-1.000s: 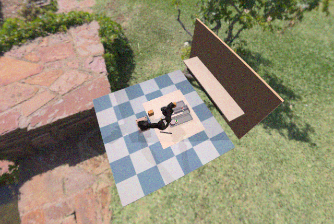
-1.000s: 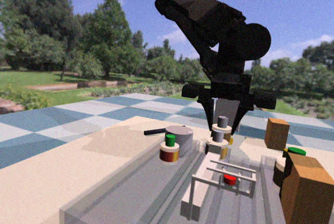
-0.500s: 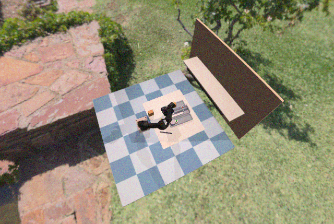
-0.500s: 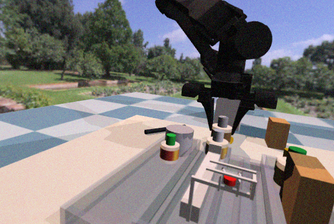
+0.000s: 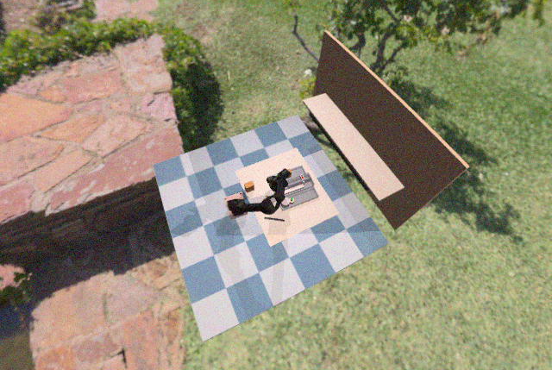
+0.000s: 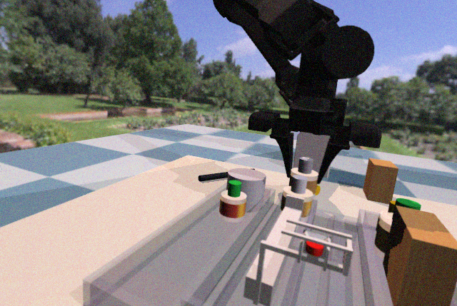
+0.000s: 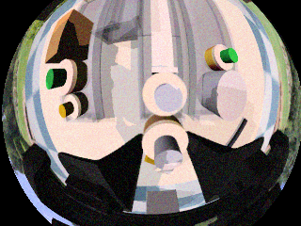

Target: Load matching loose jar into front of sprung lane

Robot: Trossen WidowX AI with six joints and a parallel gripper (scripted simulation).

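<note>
Right now the grey cylinder is 50 mm ahead of my gripper tip, 80 mm to the right of it and 20 mm below it. From my gripper tip the other things lie so: black rod: 60 mm behind, 160 mm to the right, 40 mm below.
</note>
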